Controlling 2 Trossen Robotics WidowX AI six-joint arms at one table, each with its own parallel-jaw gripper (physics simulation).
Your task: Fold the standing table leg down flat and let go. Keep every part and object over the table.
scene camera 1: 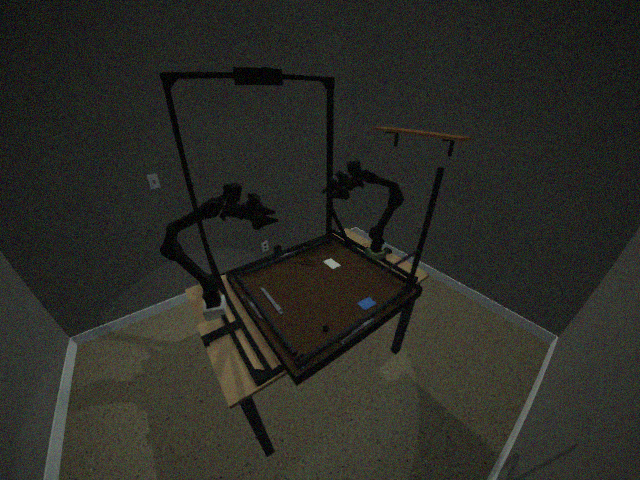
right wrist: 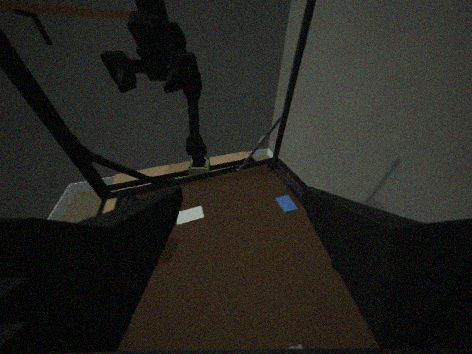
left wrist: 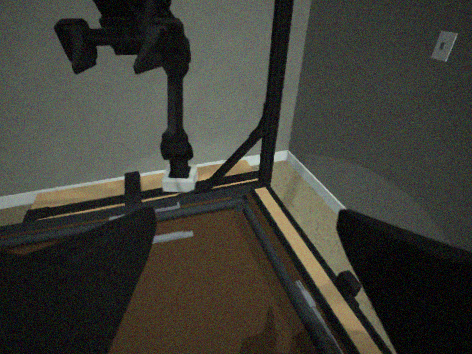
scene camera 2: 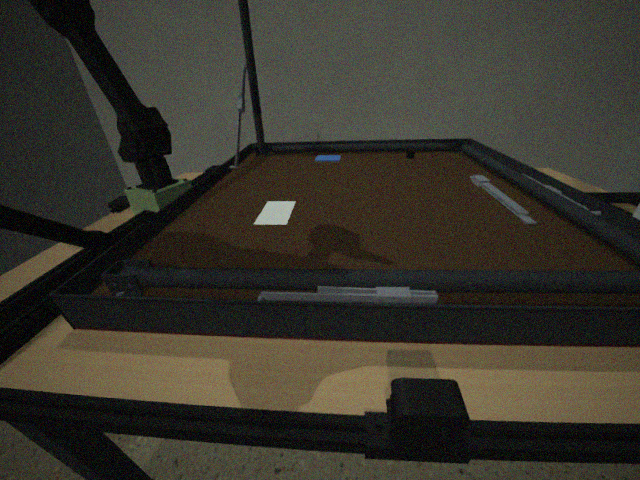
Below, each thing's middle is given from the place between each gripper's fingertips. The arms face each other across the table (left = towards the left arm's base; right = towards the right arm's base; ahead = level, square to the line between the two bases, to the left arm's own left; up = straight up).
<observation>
My right gripper is now 11 cm past the white card [scene camera 2: 274, 212], 34 cm to the right of it and 43 cm above it.
The white card is 44 cm below my left hand, 4 cm to the left of it and 1 cm ahead of it.
</observation>
